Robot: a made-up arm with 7 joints.
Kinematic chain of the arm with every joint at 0, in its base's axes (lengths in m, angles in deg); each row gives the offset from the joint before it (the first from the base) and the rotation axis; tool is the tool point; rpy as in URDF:
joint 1: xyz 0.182 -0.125 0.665 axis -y
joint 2: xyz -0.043 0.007 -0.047 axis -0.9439 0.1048 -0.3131
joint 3: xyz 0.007 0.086 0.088 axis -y
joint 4: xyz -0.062 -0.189 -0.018 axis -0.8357 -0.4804 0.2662
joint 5: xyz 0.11 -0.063 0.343 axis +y
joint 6: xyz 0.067 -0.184 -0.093 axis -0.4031 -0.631 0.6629
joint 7: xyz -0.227 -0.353 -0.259 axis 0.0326 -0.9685 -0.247
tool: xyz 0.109 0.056 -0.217 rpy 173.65 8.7 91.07
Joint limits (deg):
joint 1: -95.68..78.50
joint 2: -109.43..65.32
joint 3: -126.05..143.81
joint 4: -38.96..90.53
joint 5: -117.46..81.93
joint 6: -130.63..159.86
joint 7: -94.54..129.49
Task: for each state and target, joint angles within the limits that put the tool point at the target. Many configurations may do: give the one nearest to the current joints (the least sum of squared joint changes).
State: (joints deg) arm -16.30 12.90 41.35 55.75 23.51 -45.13 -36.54
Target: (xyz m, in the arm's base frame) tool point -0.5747 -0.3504 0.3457
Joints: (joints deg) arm 0.25 5.18 50.39 58.65 54.55 -29.82 -49.73
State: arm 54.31 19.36 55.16 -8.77 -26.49 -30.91 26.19
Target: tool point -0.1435 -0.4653 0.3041
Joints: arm 49.58 30.12 34.44 -8.19 26.81 -43.13 12.98
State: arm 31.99 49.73 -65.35 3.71 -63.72 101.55 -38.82
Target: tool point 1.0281 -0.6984 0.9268
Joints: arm 11.85 38.30 -80.38 14.98 -54.91 104.38 -33.91
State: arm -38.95 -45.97 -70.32 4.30 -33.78 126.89 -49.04
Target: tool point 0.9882 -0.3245 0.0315
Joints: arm -35.83 -40.76 -60.09 3.99 -37.10 130.69 -47.56
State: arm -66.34 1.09 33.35 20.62 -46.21 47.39 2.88
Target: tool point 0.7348 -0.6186 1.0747
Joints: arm -51.18 2.91 43.89 32.34 -29.10 25.72 7.34
